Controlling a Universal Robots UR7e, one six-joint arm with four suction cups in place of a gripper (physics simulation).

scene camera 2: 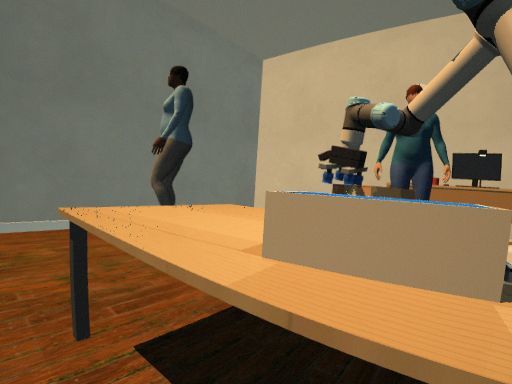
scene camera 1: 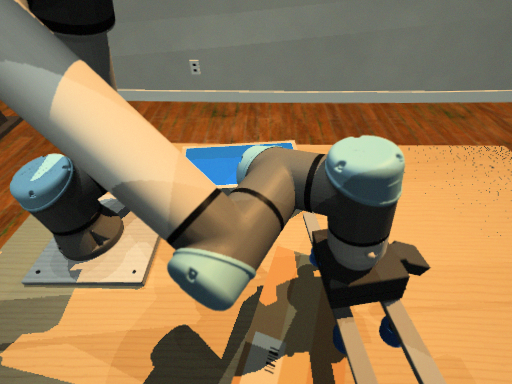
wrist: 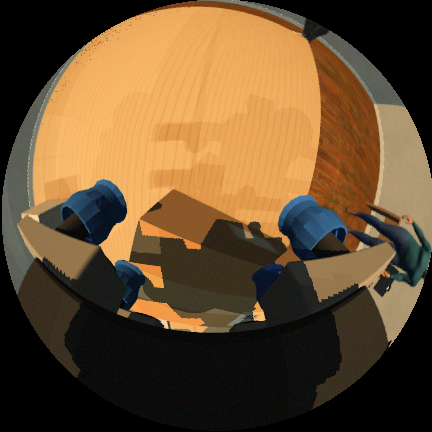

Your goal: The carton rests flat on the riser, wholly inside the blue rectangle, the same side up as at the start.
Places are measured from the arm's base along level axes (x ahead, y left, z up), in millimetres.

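Where they show: hand at its tool point: [scene camera 2: 342, 183] [wrist: 199, 249]; arm's base at its link origin: [scene camera 1: 93, 235].
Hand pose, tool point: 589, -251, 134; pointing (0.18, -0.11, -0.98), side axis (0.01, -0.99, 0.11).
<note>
Each offset is from my tool point to the top centre of the thing, as dx, dy, dz. "pt": to the spot under its first point. Level surfaces: height alone.
The brown carton @(-105, -61, -4) [scene camera 1: 276, 280] [wrist: 187, 217] lies on the table, mottled by shadows, with a white barcode label on top. In scene camera 2 a strip of the carton @(pt -173, -31, -19) [scene camera 2: 395, 192] shows behind the riser. My gripper [scene camera 1: 357, 302] [scene camera 2: 343, 178] [wrist: 200, 250] has four blue suction cups pointing down. It is open, with nothing attached, and hangs low over the carton's right part in scene camera 1. Any small gap under the cups is hard to judge. The riser @(-183, +409, -32) [scene camera 2: 385, 245] is a pale box; the blue rectangle @(-183, +409, -32) [scene camera 1: 215, 162] [scene camera 2: 382, 196] is on its top, partly hidden by my arm.
The wooden table @(dz -152) [scene camera 1: 450, 210] [scene camera 2: 210, 225] [wrist: 200, 75] carries the riser, the carton and the robot's base plate [scene camera 1: 100, 272]. The arm's forearm and wrist cross over the table between base and carton. Two people [scene camera 2: 177, 120] [scene camera 2: 415, 150] stand beyond the table in scene camera 2.
</note>
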